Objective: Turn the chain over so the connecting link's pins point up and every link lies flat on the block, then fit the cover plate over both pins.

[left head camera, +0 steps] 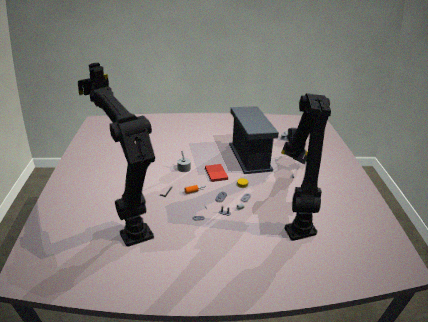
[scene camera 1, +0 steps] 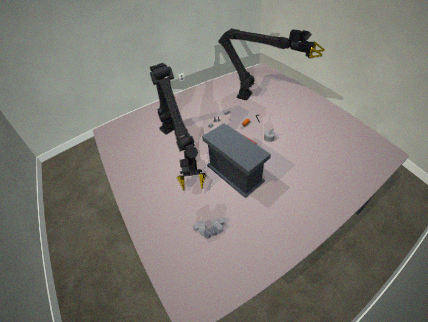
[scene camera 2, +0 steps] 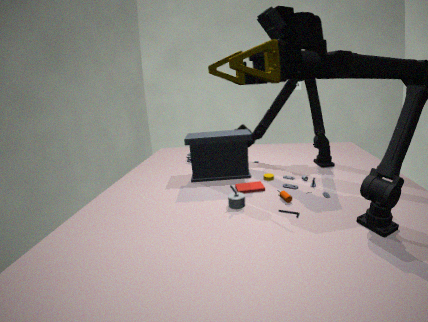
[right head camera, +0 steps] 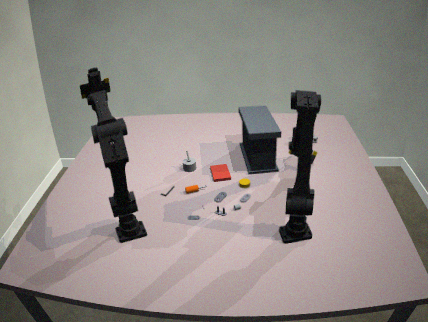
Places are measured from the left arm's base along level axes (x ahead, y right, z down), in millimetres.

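Pixels of known places: left gripper, fingertip midpoint: (scene camera 1: 323, 52) (scene camera 2: 217, 66); right gripper, fingertip midpoint: (scene camera 1: 192, 189); left arm's base at its link origin: (left head camera: 136, 235) (scene camera 1: 244, 95) (scene camera 2: 376, 225) (right head camera: 131, 233); right arm's base at its link origin: (left head camera: 300, 231) (scene camera 1: 169, 127) (scene camera 2: 323, 163) (right head camera: 295, 234).
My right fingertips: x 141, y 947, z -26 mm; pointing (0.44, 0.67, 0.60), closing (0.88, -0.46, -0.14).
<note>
For each thing: its top centre in the pictures, then the offset to it from my right fingertips.
- dark block at its top centre: (scene camera 1: 235, 144) (right head camera: 258, 118) (left head camera: 253, 118) (scene camera 2: 217, 133) dx +137, dy -211, dz -194 mm
- small piece with two upright dark pins, top centre: (right head camera: 220, 207) (left head camera: 225, 207) (scene camera 1: 216, 117) dx -180, dy -569, dz -6 mm
- red slab at its top centre: (scene camera 2: 249, 185) (right head camera: 220, 171) (left head camera: 216, 171) dx +88, dy -448, dz +11 mm
- yellow disc at its top centre: (right head camera: 244, 181) (left head camera: 242, 181) (scene camera 2: 268, 175) dx -47, dy -389, dz +7 mm
- orange-handled tool at its top centre: (scene camera 2: 283, 191) (left head camera: 195, 185) (right head camera: 196, 185) dx +12, dy -600, dz -4 mm
- black angled key at its top centre: (scene camera 2: 288, 212) dx +71, dy -718, dz +20 mm
- stick at its top centre: (scene camera 2: 235, 184) (left head camera: 183, 152) (right head camera: 188, 152) (scene camera 1: 270, 127) dx +204, dy -560, dz -65 mm
- small grey roller at its top centre: (left head camera: 240, 204) dx -186, dy -498, dz +4 mm
My left gripper (left head camera: 94, 83) (scene camera 1: 318, 50) (scene camera 2: 221, 66) is open and empty, raised high away from the parts. My right gripper (left head camera: 295, 154) (scene camera 1: 192, 188) is open, fingers downward, above the table between the dark block (left head camera: 254, 120) (right head camera: 260, 120) (scene camera 1: 236, 146) (scene camera 2: 220, 160) and a grey cluster of rounded pieces (scene camera 1: 210, 228). This cluster may be the chain; its links and pin direction are too small to tell. A small piece with two upright dark pins (left head camera: 225, 211) (right head camera: 220, 211) (scene camera 1: 216, 119) stands on the table. Flat grey oval plates (left head camera: 221, 196) (left head camera: 245, 198) (left head camera: 198, 218) lie around it; which is the cover plate cannot be told.
A red slab (left head camera: 216, 172) (scene camera 2: 250, 187), yellow disc (left head camera: 242, 183) (scene camera 2: 268, 177), orange-handled tool (left head camera: 191, 189), black angled key (scene camera 2: 289, 213) and grey round pot with a stick (left head camera: 184, 165) (scene camera 1: 269, 135) lie nearby. A small grey roller (left head camera: 240, 206) is beside the pinned piece.
</note>
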